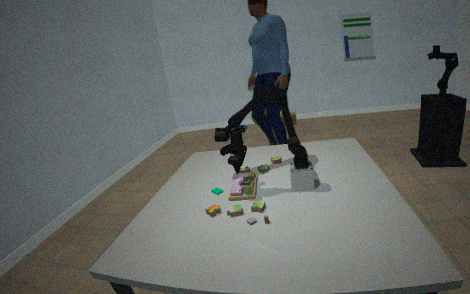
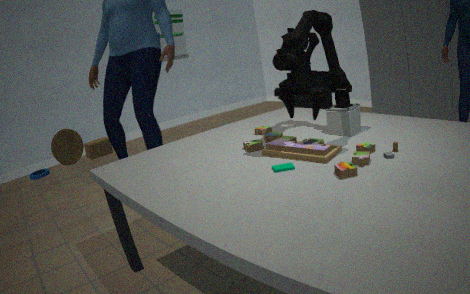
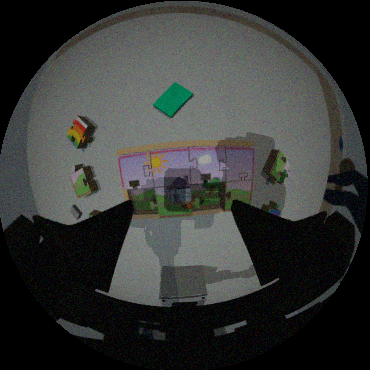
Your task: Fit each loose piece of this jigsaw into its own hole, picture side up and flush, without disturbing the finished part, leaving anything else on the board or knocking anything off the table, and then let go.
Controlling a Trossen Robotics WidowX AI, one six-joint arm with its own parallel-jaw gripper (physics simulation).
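My gripper (image 1: 238, 171) (image 2: 303, 118) (image 3: 182, 205) is open and empty above the wooden-rimmed jigsaw board (image 1: 243, 198) (image 2: 300, 156) (image 3: 185, 145). The board shows a sun, a cloud, a house and trees; dim light hides whether its dark green patches are flush. On the table lie thick loose pieces: a rainbow piece (image 1: 213, 210) (image 2: 345, 170) (image 3: 78, 132), a pink-green piece (image 1: 235, 210) (image 2: 361, 159) (image 3: 83, 182), and another piece (image 1: 258, 206) (image 2: 365, 147) on one side; a green piece (image 2: 252, 145) (image 3: 279, 166), a blue-green piece (image 1: 263, 169) (image 3: 273, 212) and a far piece (image 1: 276, 160) (image 2: 262, 130) on the other.
A flat green tile (image 1: 217, 191) (image 2: 283, 167) (image 3: 173, 100) lies beside the board. A small grey block (image 1: 251, 221) (image 2: 389, 155) (image 3: 76, 211) and a small brown block (image 1: 266, 219) (image 2: 395, 146) lie past the loose pieces. The arm's grey base (image 1: 302, 181) stands behind the board. A person (image 1: 270, 47) stands beyond the table.
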